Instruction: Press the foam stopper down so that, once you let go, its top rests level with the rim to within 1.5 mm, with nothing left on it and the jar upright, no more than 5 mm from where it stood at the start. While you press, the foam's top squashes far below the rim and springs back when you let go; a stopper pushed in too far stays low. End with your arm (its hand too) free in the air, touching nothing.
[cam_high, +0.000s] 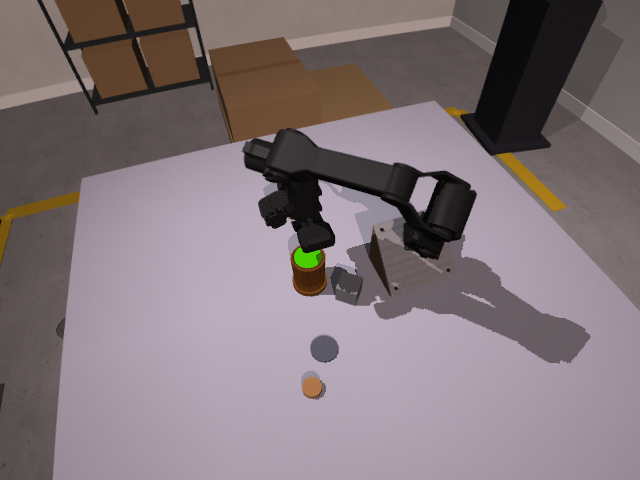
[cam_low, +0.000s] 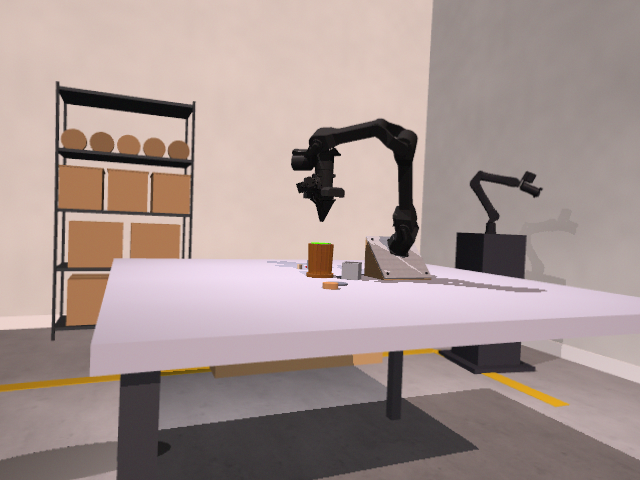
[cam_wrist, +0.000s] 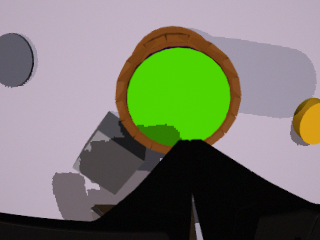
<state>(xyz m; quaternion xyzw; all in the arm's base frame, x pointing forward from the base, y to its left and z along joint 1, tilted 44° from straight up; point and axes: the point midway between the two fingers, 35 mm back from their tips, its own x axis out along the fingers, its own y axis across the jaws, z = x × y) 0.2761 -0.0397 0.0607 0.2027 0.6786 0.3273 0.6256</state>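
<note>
Right now my hand is 11 cm above the bright green foam stopper. Round my hand: orange disc: 4 cm ahead, 26 cm to the left, 20 cm below; then grey cube: 8 cm behind, 5 cm to the left, 18 cm below; then dark grey disc: 18 cm to the left, 20 cm below.
</note>
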